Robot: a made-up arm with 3 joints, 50 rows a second.
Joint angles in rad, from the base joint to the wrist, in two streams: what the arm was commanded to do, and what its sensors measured. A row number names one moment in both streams.
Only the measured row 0 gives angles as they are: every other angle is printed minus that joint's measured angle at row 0.
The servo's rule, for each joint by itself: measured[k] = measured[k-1] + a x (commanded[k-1-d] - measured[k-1]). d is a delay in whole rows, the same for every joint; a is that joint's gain. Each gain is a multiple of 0.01, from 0.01 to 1. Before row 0 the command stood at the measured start. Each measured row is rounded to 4 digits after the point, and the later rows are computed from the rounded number. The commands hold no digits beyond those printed.
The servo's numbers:
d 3
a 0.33 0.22 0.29
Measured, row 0:
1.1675, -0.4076, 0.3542
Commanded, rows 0 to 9:
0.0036, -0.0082, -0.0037
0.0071, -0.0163, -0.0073
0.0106, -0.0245, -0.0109
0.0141, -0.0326, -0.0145
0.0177, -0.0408, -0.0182
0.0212, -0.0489, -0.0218
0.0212, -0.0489, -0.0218
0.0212, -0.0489, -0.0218
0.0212, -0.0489, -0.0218
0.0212, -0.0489, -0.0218
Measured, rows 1 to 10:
0.0000, 0.0000, 0.0000
0.0000, 0.0000, 0.0000
0.0000, 0.0000, 0.0000
0.0012, -0.0018, -0.0011
0.0031, -0.0050, -0.0029
0.0056, -0.0093, -0.0052
0.0084, -0.0144, -0.0079
0.0115, -0.0202, -0.0109
0.0147, -0.0265, -0.0141
0.0168, -0.0314, -0.0163

